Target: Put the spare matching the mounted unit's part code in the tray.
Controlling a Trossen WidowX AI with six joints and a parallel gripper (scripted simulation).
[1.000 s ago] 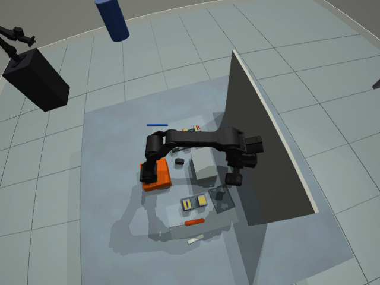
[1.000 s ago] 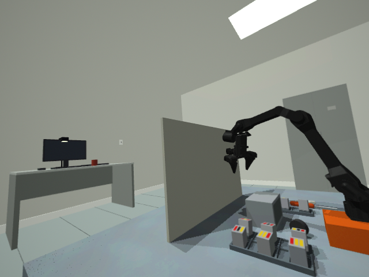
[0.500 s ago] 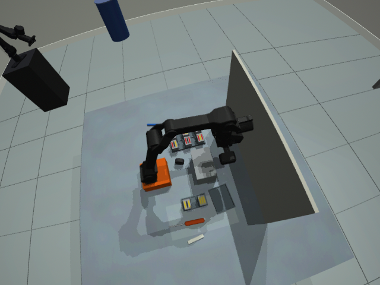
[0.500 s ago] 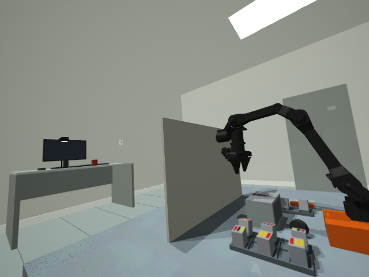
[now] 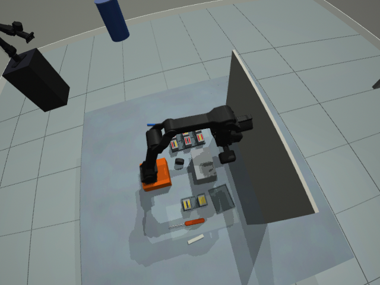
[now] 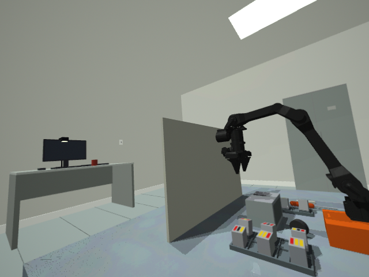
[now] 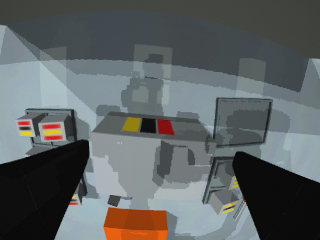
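The grey spare lies 210 mm behind my gripper tip, 170 mm to the left of it and 150 mm below it. The rest, counted from my gripper tip: tray 40 mm behind, 180 mm to the right, 200 mm below; then grey mounted unit 80 mm behind, 10 mm to the left, 150 mm below; then tall grey panel 150 mm ahead, 10 mm to the right, 30 mm above.
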